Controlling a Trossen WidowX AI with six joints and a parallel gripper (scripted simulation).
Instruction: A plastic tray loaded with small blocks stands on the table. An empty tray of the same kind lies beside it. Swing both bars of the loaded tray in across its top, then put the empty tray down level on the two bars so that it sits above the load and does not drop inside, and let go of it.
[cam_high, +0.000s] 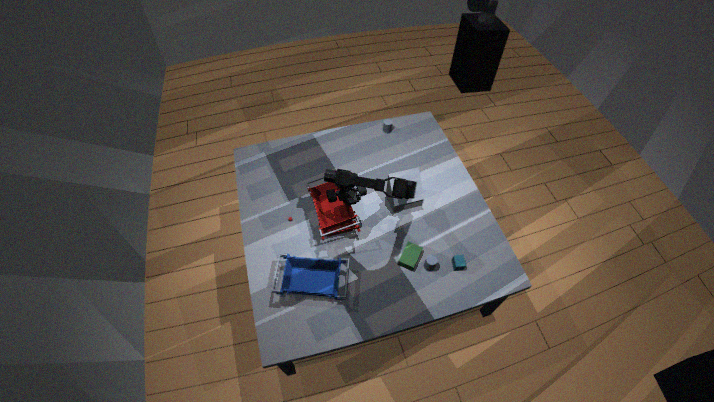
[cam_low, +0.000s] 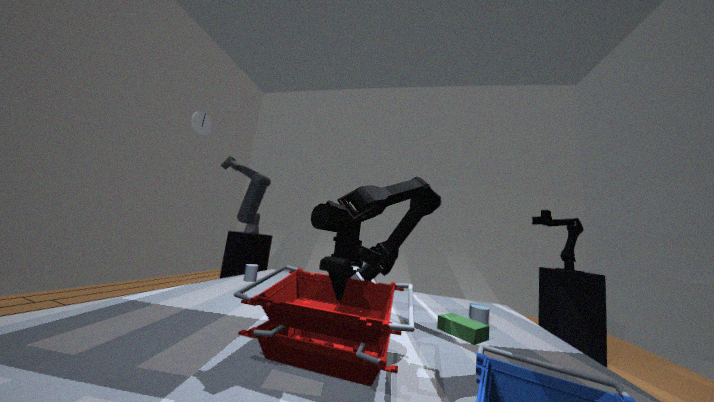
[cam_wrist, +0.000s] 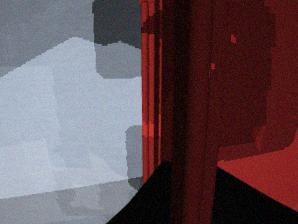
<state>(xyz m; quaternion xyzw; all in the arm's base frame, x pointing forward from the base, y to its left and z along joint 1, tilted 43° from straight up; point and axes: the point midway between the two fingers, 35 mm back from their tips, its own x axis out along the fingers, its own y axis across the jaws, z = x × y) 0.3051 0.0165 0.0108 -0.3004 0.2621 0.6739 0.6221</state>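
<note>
The red tray lies 70 mm ahead of my gripper tip, 20 mm above it and 10 mm to the left of it. Also, from my gripper tip: teal cube: 470 mm behind, 400 mm to the left, 80 mm below; then green block: 310 mm to the left, 250 mm behind, 80 mm below; then red bit: 290 mm ahead, 90 mm below, 20 mm to the right.
</note>
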